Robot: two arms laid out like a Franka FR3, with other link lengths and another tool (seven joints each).
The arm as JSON. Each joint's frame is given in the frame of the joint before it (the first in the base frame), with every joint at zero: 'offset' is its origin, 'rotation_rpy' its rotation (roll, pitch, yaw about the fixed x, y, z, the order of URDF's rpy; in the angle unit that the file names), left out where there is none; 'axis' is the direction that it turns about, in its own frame. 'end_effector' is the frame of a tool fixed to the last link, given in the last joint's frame.
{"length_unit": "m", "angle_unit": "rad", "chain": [
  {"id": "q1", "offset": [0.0, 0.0, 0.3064], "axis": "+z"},
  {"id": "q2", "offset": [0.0, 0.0, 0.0], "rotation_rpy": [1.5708, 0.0, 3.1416], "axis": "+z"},
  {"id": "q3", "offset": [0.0, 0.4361, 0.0], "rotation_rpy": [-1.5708, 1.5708, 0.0], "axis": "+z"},
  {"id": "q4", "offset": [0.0, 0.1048, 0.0], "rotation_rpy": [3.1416, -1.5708, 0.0], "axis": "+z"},
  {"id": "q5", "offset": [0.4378, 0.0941, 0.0], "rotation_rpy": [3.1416, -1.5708, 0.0], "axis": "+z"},
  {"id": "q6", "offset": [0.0, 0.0, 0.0], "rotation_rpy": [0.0, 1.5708, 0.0], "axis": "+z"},
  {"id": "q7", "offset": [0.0, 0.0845, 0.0], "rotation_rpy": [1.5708, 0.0, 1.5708], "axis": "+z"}
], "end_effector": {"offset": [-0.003, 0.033, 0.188], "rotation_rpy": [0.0, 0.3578, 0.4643]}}
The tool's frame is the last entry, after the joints.
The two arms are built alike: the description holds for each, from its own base.
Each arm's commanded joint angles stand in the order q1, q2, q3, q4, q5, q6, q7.
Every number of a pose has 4 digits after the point.
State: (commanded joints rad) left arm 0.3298 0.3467 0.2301 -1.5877 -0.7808 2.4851 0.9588; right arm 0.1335 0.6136 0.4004 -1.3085 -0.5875 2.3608 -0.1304
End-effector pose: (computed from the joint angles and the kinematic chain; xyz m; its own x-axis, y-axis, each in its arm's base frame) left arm 0.7622 0.3728 0.5139 0.3663 -0.3610 0.8576 -0.2868 -0.9206 -0.2650; right arm 0.8879 0.3327 0.4519 0.5390 0.3362 0.7723 0.3350 -0.9268 0.1696
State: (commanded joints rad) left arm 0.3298 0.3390 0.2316 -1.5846 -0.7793 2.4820 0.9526; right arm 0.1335 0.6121 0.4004 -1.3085 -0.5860 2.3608 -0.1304
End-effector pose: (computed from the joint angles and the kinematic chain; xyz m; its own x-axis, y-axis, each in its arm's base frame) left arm 0.7606 0.3730 0.5220 0.3612 -0.3594 0.8604 -0.2819 -0.9217 -0.2666; right arm 0.8876 0.3327 0.4532 0.5386 0.3348 0.7732 0.3344 -0.9272 0.1686
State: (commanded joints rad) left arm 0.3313 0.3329 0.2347 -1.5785 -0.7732 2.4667 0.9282; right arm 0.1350 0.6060 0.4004 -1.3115 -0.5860 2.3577 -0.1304
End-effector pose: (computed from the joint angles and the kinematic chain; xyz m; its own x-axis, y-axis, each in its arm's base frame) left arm 0.7586 0.3736 0.5295 0.3655 -0.3425 0.8655 -0.2729 -0.9284 -0.2521; right arm 0.8854 0.3337 0.4565 0.5374 0.3372 0.7730 0.3353 -0.9265 0.1710
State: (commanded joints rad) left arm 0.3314 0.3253 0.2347 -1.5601 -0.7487 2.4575 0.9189; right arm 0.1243 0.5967 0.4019 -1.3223 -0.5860 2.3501 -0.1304
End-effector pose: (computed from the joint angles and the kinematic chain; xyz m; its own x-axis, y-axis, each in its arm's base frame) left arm 0.7585 0.3731 0.5447 0.3584 -0.3623 0.8604 -0.2789 -0.9211 -0.2716; right arm 0.8846 0.3247 0.4576 0.5452 0.3374 0.7674 0.3275 -0.9284 0.1755
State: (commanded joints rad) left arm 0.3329 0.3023 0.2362 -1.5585 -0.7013 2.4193 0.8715; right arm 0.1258 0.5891 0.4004 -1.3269 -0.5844 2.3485 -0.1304
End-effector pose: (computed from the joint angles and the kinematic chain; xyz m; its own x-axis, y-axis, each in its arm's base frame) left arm 0.7500 0.3690 0.5588 0.3794 -0.3545 0.8546 -0.2845 -0.9236 -0.2569; right arm 0.8823 0.3251 0.4613 0.5439 0.3387 0.7678 0.3274 -0.9281 0.1774
